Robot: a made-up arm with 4 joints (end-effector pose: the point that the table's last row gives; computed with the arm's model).
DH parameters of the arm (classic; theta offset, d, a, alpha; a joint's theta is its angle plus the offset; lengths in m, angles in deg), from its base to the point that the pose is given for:
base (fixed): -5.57 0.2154 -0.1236 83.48
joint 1: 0 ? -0.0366 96.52
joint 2: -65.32 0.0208 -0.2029 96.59
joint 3: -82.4 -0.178 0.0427 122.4
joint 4: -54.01 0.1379 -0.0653 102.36
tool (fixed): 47.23 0.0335 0 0
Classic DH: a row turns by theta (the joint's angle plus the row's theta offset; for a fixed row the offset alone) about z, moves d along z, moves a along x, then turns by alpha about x.
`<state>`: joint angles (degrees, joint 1 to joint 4).
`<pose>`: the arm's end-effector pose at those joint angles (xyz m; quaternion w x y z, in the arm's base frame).
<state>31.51 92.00 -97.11 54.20</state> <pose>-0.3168 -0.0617 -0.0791 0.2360 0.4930 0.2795 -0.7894</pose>
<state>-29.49 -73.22 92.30 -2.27</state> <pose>0.1618 0.0865 0.1492 0.3465 0.8078 0.4619 0.1187</pose>
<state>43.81 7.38 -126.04 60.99</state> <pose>0.0488 -0.1809 0.2071 0.8290 0.3877 0.1508 -0.3737</pose>
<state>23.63 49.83 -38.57 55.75</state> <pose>-0.2925 -0.2341 0.0116 0.3357 -0.1629 0.4228 -0.8258</pose>
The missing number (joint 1, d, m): -0.0784
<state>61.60 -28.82 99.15 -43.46</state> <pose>-0.1102 -0.0258 0.4134 0.6246 0.5053 -0.4754 0.3585</pose>
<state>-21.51 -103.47 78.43 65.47</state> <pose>0.1508 0.2991 0.1459 0.3476 -0.5231 -0.7472 -0.2173</pose>
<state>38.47 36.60 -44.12 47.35</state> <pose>-0.1589 -0.2681 0.0234 0.5090 -0.1498 0.3124 -0.7880</pose>
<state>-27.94 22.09 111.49 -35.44</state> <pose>-0.1021 -0.1494 0.2726 0.7828 0.4033 -0.1391 -0.4530</pose>
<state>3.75 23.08 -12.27 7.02</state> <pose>-0.2718 -0.2796 0.1161 0.2489 -0.7656 0.4983 -0.3218</pose>
